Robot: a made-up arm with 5 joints. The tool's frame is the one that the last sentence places.
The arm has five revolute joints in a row. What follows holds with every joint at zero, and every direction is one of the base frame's.
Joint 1 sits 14.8 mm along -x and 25.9 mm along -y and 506.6 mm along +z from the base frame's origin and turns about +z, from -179.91 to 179.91 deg.
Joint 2 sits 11.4 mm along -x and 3.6 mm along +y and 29 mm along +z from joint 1 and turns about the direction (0, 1, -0.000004), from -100.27 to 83.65 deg.
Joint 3 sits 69.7 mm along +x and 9.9 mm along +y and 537.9 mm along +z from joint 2 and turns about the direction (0, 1, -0.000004), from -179.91 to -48.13 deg.
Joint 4 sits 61 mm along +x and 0.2 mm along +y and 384.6 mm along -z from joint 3 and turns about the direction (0, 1, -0.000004), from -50.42 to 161 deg.
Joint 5 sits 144.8 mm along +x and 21 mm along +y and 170 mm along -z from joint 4 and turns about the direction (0, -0.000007, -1), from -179.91 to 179.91 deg.
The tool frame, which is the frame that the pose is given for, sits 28.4 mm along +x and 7.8 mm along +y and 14.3 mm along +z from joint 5; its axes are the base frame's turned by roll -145.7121, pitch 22.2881 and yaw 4.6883 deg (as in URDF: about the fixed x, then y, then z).
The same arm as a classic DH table. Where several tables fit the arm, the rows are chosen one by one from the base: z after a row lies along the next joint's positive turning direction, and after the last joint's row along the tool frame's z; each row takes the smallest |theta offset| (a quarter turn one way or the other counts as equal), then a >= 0, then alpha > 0; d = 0 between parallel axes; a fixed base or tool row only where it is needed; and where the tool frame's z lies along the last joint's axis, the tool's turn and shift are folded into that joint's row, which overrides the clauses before.
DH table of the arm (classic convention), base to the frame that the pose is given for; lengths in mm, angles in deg. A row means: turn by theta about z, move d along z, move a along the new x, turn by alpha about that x. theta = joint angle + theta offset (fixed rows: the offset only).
base (fixed): theta offset 60.26, d 0.0, a -29.8, alpha 0.00
joint 1: theta offset -60.26, d 535.6, a -11.4, alpha -90.00
joint 2: theta offset -82.62, d 0.0, a 542.4, alpha 0.00
joint 3: theta offset -16.40, d 0.0, a -389.4, alpha 0.00
joint 4: theta offset -80.99, d 34.7, a -144.8, alpha 90.00
joint 5: theta offset -33.77, d 166.7, a -27.9, alpha -40.14
tool (fixed): theta offset -143.96, d -14.4, a 0.0, alpha 0.00
Joint limits (deg, base to tool): -179.91..179.91 -100.27..83.65 -179.91..-48.13 -50.42..161.00 -179.91..179.91

